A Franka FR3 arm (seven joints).
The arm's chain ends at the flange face. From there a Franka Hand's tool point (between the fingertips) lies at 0.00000 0.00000 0.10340 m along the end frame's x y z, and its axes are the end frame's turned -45 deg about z.
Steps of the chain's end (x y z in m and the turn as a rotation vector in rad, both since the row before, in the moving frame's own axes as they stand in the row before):
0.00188 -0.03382 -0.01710 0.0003 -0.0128 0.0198
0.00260 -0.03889 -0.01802 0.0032 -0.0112 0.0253
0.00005 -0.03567 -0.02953 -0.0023 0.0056 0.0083
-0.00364 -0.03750 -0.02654 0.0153 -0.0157 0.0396
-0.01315 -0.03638 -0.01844 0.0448 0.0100 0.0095
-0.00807 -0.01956 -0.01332 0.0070 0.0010 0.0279
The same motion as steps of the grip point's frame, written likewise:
0.02434 -0.02355 -0.01711 0.0093 -0.0088 0.0198
0.02877 -0.02672 -0.01803 0.0102 -0.0057 0.0253
0.02550 -0.02461 -0.02953 -0.0056 0.0023 0.0083
0.02396 -0.03136 -0.02656 0.0219 -0.0003 0.0396
0.02044 -0.03755 -0.01855 0.0246 0.0387 0.0095
0.00872 -0.01997 -0.01332 0.0042 0.0057 0.0279

